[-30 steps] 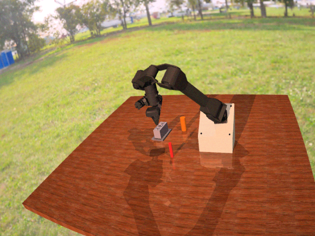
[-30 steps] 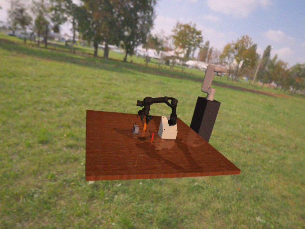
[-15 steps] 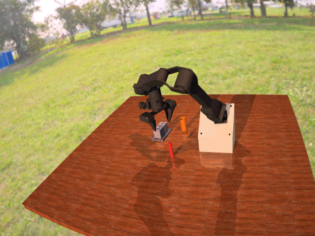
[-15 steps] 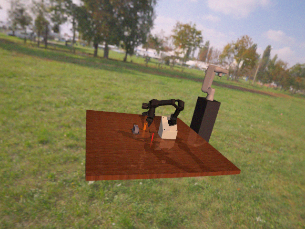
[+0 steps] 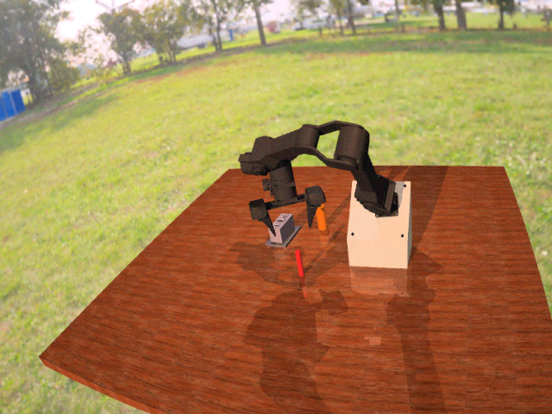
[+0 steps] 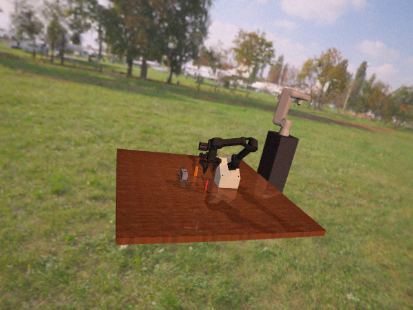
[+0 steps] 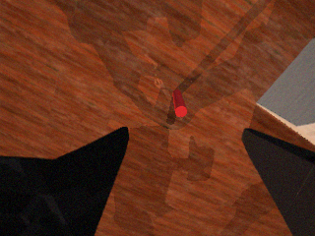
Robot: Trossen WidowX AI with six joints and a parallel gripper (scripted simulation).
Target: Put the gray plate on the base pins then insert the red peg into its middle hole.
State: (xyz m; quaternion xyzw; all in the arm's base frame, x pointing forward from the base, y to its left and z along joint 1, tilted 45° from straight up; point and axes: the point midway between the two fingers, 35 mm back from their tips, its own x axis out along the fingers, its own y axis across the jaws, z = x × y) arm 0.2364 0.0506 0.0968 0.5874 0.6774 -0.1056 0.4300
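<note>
Now: the red peg 10 cm below my gripper tip and 1 cm behind it. From my gripper tip the other things lie so: gray plate 19 cm to the right, 11 cm ahead, 9 cm below; orange cylinder 25 cm to the right, 10 cm below, 1 cm behind; base 19 cm to the right, 13 cm below, 11 cm ahead.
</note>
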